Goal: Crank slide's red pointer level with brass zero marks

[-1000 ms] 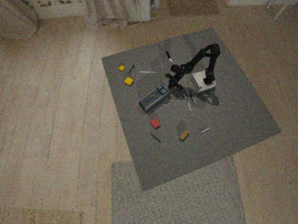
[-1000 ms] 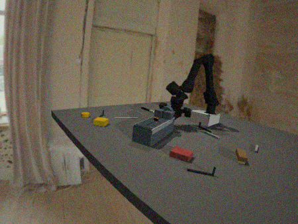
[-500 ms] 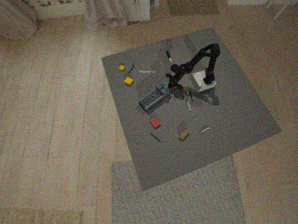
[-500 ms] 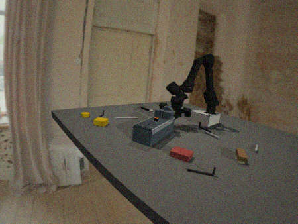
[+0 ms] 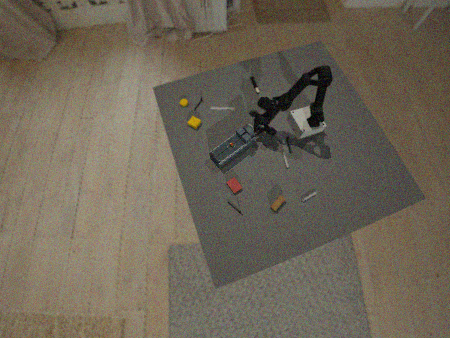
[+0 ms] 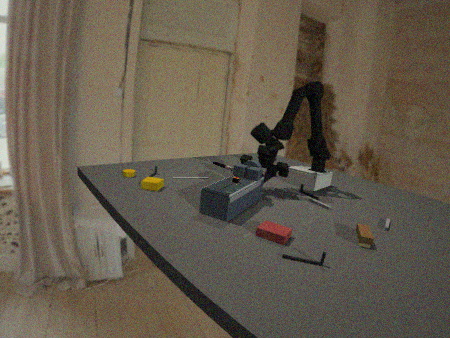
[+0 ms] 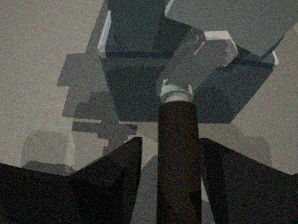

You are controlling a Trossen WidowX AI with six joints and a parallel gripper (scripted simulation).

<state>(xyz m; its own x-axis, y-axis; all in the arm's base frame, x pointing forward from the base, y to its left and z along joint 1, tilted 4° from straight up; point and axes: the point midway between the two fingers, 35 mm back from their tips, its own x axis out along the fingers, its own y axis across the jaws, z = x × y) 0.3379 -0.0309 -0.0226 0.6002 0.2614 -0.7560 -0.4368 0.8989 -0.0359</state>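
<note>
My gripper tip is 20 mm past the dark handle, 10 mm to the left of it and 30 mm below it. The rest, counted from my gripper tip: red pointer 150 mm ahead, 60 mm to the left, 50 mm above; then yellow block 330 mm ahead, 170 mm to the right, 20 mm below; then red block 190 mm ahead, 280 mm to the left, 20 mm below.
</note>
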